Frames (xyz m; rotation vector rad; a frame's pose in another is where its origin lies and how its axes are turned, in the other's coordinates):
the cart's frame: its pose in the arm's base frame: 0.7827 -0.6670 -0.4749 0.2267 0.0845 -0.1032
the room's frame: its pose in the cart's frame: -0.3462 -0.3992 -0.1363 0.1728 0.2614 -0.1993
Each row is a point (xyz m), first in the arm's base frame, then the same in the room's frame.
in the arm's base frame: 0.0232 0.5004 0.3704
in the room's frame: -1.0178 1.5373 0.1455
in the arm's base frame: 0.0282 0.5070 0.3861
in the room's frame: -1.0207 1.5500 0.1576
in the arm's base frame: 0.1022 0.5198 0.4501
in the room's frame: -0.9817 1.6071 0.2280
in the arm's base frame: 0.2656 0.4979 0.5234
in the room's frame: -0.8593 1.6665 0.3465
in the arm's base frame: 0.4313 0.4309 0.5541
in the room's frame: -0.7094 1.6726 0.4484
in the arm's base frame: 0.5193 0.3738 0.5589
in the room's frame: -0.6212 1.6531 0.5019
